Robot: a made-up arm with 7 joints. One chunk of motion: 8 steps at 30 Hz.
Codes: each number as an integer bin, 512 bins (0 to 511) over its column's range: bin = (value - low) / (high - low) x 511, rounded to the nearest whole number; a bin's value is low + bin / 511 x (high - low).
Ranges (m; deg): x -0.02..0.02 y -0.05..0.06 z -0.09..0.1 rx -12..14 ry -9..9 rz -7..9
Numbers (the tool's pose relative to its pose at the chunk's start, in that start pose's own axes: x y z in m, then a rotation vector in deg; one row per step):
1: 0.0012 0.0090 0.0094 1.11 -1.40 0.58
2: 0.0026 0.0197 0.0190 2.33 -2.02 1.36
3: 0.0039 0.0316 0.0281 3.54 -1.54 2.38
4: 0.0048 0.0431 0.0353 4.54 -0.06 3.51
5: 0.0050 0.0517 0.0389 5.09 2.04 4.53
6: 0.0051 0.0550 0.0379 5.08 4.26 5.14
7: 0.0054 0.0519 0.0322 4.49 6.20 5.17
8: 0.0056 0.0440 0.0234 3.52 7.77 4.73
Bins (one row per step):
1: 271 274 267 258 216 242
2: 289 324 293 282 198 267
3: 305 379 318 305 212 300
4: 317 432 337 325 254 336
5: 319 472 347 336 313 368
6: 321 488 344 336 376 388
7: 324 473 329 324 432 389
8: 327 437 305 305 476 375

